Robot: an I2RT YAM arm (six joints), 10 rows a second.
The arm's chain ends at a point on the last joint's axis. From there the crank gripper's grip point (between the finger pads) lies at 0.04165 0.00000 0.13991 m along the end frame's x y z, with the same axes.
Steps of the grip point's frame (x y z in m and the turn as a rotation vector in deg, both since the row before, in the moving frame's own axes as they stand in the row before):
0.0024, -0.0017, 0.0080, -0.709, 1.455, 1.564
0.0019, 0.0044, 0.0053, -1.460, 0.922, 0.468
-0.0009, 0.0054, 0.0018, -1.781, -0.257, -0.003
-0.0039, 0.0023, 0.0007, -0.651, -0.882, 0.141
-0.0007, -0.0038, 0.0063, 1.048, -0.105, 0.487
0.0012, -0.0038, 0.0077, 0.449, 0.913, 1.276
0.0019, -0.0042, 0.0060, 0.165, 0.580, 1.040
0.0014, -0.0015, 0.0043, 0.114, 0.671, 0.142
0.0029, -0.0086, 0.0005, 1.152, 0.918, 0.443
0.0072, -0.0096, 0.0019, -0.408, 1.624, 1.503
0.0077, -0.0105, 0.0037, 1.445, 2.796, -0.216
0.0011, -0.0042, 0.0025, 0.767, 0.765, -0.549
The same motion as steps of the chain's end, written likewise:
-0.0011, -0.0046, 0.0091, -0.709, 1.455, 1.564
-0.0003, 0.0005, 0.0060, -1.460, 0.922, 0.468
-0.0003, 0.0011, 0.0017, -1.781, -0.257, -0.003
-0.0017, 0.0006, 0.0001, -0.651, -0.882, 0.141
-0.0005, -0.0016, 0.0062, 1.048, -0.105, 0.487
-0.0010, -0.0037, 0.0084, 0.449, 0.913, 1.276
0.0005, -0.0046, 0.0064, 0.165, 0.580, 1.040
-0.0002, -0.0013, 0.0048, 0.114, 0.671, 0.142
0.0007, -0.0061, 0.0012, 1.152, 0.918, 0.443
0.0033, -0.0117, 0.0031, -0.408, 1.624, 1.503
0.0009, -0.0068, 0.0059, 1.445, 2.796, -0.216
-0.0008, -0.0019, 0.0031, 0.767, 0.765, -0.549

